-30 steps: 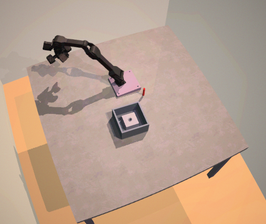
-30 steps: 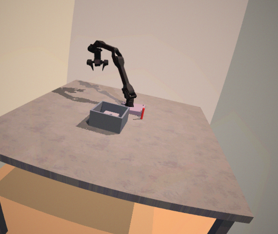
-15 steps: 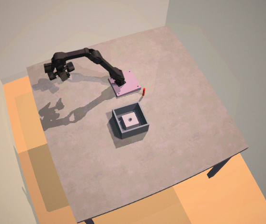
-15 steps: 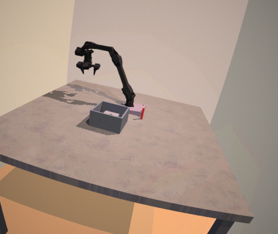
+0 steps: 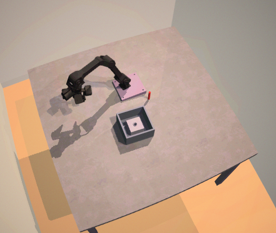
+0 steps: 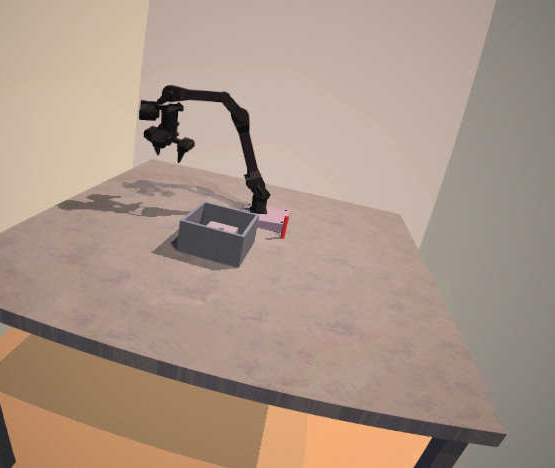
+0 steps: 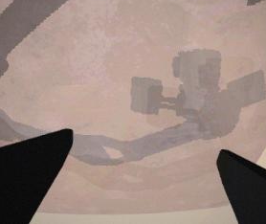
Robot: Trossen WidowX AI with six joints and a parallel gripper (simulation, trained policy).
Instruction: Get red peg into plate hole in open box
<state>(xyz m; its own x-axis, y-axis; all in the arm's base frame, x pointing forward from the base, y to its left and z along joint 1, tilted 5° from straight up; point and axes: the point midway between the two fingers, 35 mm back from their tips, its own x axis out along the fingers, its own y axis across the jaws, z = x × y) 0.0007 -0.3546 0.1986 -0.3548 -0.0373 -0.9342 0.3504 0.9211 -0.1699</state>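
Right now the red peg is 450 mm to the left of my gripper tip, 200 mm ahead of it and 120 mm below it. Round my gripper tip: grey box 330 mm ahead, 230 mm to the left, 140 mm below; then plate 330 mm ahead, 230 mm to the left, 120 mm below.
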